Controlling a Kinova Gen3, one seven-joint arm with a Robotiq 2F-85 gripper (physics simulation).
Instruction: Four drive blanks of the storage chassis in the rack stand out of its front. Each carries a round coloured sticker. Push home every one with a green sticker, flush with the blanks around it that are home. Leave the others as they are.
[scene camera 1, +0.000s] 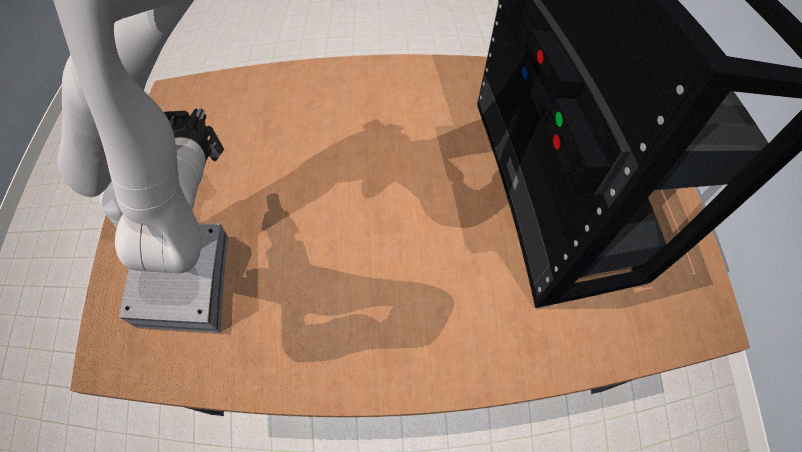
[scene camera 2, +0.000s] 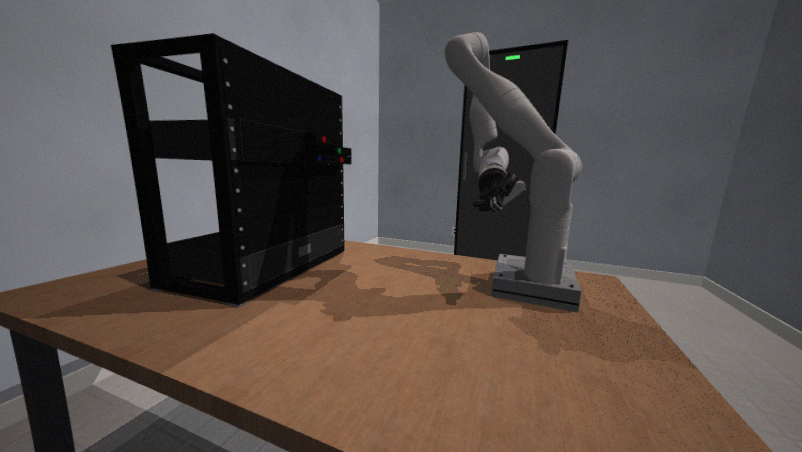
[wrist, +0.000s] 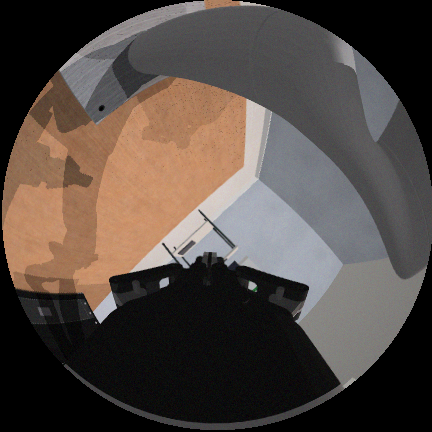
my gripper: scene camera 1; scene camera 2 496, 208; wrist
same spot on my gripper: (wrist: 208, 269) = (scene camera 1: 194, 125)
